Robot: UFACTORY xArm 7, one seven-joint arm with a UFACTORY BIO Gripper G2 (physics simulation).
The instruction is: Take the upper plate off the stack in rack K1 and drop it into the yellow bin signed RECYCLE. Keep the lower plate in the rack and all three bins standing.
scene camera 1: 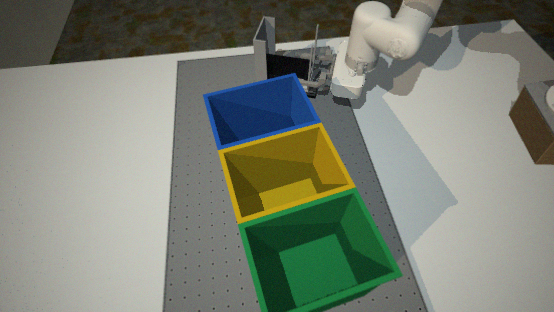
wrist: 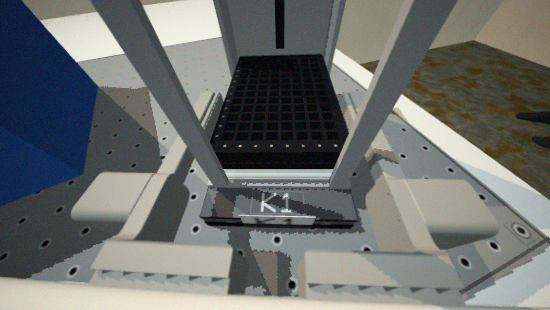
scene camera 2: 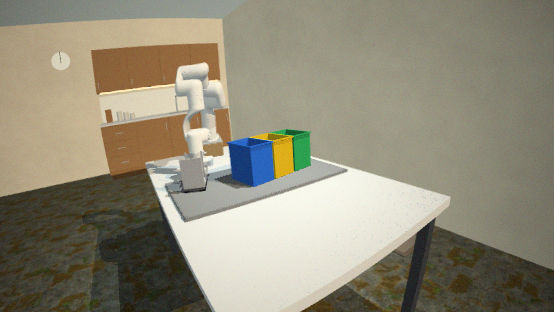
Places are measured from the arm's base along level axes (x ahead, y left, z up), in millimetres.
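Where they show: hand at its tool point: (scene camera 1: 298, 69) (wrist: 279, 121).
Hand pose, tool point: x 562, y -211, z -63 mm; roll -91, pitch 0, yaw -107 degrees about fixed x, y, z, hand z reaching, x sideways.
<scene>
After its pixels a point has its place.
The upper plate (wrist: 285, 107) @[z -64, x 576, y -219 mm] (scene camera 1: 287, 67) @[z -62, x 591, y -219 mm] is black, with a grid of wells. It lies level in rack K1 (wrist: 255, 25) @[z -36, x 663, y -216 mm] (scene camera 1: 260, 55) @[z 3, x 659, y -189 mm] (scene camera 2: 193, 175) @[z -32, x 662, y -233 mm], between the grey posts. A pale strip of the lower plate (wrist: 280, 174) @[z -82, x 534, y -204 mm] shows under its front edge; the rest is hidden. My gripper (wrist: 281, 102) @[z -63, x 562, y -211 mm] is shut on the upper plate, one finger along each long side. The rack largely hides the fingers in scene camera 2. The yellow bin (scene camera 1: 280, 150) @[z 33, x 628, y 106 mm] (scene camera 2: 283, 157) @[z -19, x 709, y 184 mm] stands upright with no plate visible inside; its sign does not show.
The blue bin (scene camera 1: 260, 110) @[z -1, x 662, y -20 mm] (scene camera 2: 250, 165) @[z -12, x 748, y 3 mm] (wrist: 40, 100) @[z -62, x 643, y -28 mm] stands upright between the rack and the yellow bin. The green bin (scene camera 1: 370, 235) @[z 55, x 511, y 271 mm] (scene camera 2: 302, 150) @[z -14, x 673, y 313 mm] stands upright on the yellow bin's far side. Two tall front posts of the rack rise between my fingers. A brown box (scene camera 1: 532, 125) @[z -64, x 61, y 4 mm] is at the right.
</scene>
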